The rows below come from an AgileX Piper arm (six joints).
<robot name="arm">
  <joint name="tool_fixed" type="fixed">
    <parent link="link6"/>
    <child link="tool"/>
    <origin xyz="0 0 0" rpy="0 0 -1.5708"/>
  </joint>
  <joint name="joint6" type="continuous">
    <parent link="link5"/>
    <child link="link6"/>
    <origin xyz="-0.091 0 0" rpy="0 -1.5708 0"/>
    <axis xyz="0 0 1"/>
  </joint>
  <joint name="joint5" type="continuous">
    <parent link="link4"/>
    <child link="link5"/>
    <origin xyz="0 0 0" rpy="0 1.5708 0"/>
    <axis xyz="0 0 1"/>
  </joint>
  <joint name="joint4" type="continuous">
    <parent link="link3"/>
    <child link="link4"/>
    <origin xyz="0.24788 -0.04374 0" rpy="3.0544 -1.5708 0"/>
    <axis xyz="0 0 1"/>
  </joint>
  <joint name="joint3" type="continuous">
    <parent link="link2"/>
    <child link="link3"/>
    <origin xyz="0.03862 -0.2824 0" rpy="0 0 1.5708"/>
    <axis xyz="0 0 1"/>
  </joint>
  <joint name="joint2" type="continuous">
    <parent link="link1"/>
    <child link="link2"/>
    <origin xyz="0 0 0" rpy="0 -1.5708 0"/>
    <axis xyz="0 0 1"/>
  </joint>
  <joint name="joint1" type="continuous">
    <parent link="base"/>
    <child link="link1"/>
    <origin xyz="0 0 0.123" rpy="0 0 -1.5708"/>
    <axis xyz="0 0 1"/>
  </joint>
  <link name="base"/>
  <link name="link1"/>
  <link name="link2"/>
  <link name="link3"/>
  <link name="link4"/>
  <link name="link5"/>
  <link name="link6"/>
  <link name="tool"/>
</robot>
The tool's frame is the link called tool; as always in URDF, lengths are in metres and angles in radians. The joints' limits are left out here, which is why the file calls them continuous.
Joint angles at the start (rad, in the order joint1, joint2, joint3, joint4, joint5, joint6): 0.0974 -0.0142 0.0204 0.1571 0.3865 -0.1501
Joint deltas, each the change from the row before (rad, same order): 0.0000 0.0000 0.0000 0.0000 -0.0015 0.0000; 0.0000 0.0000 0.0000 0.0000 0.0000 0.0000; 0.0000 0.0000 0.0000 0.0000 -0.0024 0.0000; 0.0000 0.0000 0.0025 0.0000 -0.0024 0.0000; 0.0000 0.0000 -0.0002 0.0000 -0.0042 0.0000; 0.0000 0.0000 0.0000 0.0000 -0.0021 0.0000; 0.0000 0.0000 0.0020 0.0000 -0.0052 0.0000; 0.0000 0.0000 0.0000 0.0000 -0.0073 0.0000; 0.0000 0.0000 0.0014 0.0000 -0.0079 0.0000; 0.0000 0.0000 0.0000 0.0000 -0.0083 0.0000; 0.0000 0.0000 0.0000 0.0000 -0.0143 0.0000; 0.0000 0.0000 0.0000 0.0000 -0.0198 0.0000; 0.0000 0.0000 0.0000 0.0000 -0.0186 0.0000; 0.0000 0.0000 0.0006 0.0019 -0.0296 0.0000; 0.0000 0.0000 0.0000 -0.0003 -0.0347 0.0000
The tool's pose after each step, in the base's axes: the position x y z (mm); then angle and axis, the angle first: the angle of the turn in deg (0 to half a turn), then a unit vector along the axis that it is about. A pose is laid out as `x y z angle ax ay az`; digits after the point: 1 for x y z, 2 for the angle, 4 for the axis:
51.3 10.4 173.0 107.46 -0.0723 0.9954 0.0635
51.3 10.4 173.0 107.46 -0.0723 0.9954 0.0635
51.3 10.4 173.2 107.32 -0.0722 0.9954 0.0635
51.4 10.3 172.6 107.33 -0.0720 0.9954 0.0634
51.5 10.3 173.0 107.08 -0.0718 0.9954 0.0633
51.6 10.3 173.2 106.96 -0.0716 0.9954 0.0633
51.8 10.2 172.9 106.77 -0.0713 0.9955 0.0631
52.0 10.1 173.6 106.36 -0.0708 0.9955 0.0630
52.2 10.1 173.8 105.99 -0.0703 0.9955 0.0628
52.4 10.0 174.5 105.51 -0.0698 0.9956 0.0627
52.8 9.8 175.7 104.70 -0.0689 0.9957 0.0625
53.2 9.6 177.5 103.57 -0.0677 0.9958 0.0621
53.6 9.4 179.1 102.51 -0.0665 0.9959 0.0618
54.2 9.1 181.5 100.86 -0.0639 0.9960 0.0623
54.8 8.6 184.6 98.88 -0.0616 0.9962 0.0615

